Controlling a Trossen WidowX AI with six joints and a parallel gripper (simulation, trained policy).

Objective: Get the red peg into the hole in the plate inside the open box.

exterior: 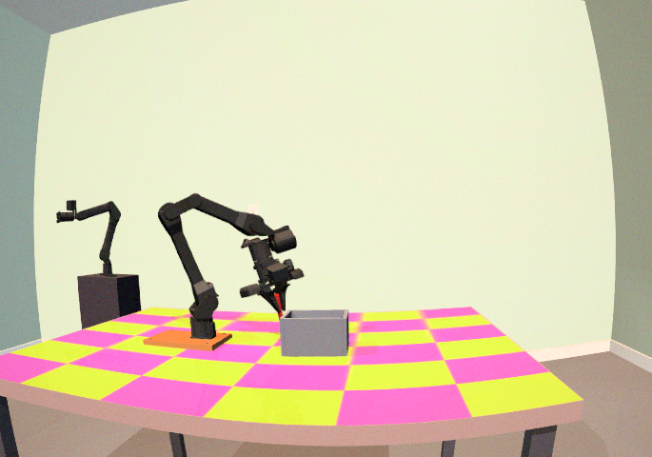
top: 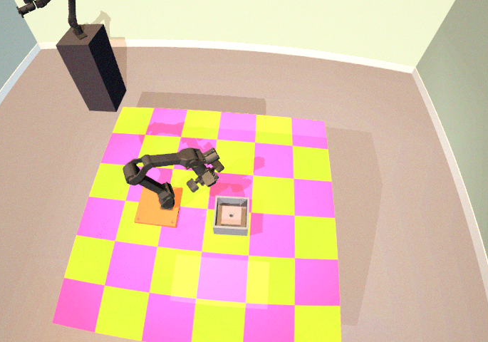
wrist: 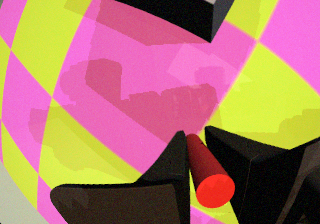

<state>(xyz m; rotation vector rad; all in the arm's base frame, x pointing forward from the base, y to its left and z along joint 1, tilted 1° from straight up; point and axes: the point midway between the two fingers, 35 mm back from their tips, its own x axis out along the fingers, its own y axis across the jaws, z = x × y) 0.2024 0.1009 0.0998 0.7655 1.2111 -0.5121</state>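
Now: the grey box 14 cm to the right of my gripper tip, 11 cm ahead of it and 6 cm below it. The rest, counted from my gripper tip: red peg: 1 cm to the left, 1 cm behind, 1 cm above.
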